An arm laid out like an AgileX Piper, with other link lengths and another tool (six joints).
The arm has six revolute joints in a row. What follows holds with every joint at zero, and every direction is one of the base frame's. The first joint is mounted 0.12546 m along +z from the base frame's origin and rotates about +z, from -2.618 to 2.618 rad. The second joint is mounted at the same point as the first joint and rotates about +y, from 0 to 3.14 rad. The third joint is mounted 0.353 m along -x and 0.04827 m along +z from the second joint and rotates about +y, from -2.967 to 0 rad. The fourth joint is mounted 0.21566 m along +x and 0.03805 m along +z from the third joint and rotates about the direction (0.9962, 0, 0.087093), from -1.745 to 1.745 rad. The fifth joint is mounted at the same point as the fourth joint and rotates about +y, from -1.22 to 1.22 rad. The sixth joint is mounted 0.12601 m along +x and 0.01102 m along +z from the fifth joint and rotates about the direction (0.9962, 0, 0.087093), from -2.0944 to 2.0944 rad. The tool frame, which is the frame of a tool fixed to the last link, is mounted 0.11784 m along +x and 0.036 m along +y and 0.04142 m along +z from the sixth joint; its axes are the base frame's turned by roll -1.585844, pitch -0.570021 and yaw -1.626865 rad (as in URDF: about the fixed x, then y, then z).
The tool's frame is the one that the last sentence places.
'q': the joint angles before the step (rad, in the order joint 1, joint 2, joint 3, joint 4, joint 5, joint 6). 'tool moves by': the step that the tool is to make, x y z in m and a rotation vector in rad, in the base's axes. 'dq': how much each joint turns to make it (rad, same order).
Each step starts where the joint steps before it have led.
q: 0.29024 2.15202 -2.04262 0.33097 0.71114 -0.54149
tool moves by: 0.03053 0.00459 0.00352 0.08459 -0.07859 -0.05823
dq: 0.00001 0.04729 -0.00006 0.06129 -0.15685 0.00004
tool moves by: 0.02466 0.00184 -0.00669 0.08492 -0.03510 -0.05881
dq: -0.00001 0.05272 0.00190 0.07686 -0.12378 -0.00007
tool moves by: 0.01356 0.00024 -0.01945 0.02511 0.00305 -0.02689
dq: 0.00000 0.04645 -0.00006 0.03672 -0.05549 -0.00881
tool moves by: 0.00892 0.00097 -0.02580 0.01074 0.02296 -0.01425
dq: -0.00001 0.04651 0.00004 0.03112 -0.02930 -0.01264
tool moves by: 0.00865 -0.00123 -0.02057 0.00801 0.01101 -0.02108
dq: 0.00001 0.03905 -0.00007 0.01718 -0.03558 -0.00181
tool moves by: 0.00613 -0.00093 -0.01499 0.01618 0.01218 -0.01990
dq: 0.00001 0.02922 0.00004 0.02364 -0.02632 -0.00002
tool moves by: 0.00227 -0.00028 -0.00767 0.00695 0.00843 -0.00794
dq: 0.00000 0.01366 -0.00003 0.01094 -0.00905 0.00003
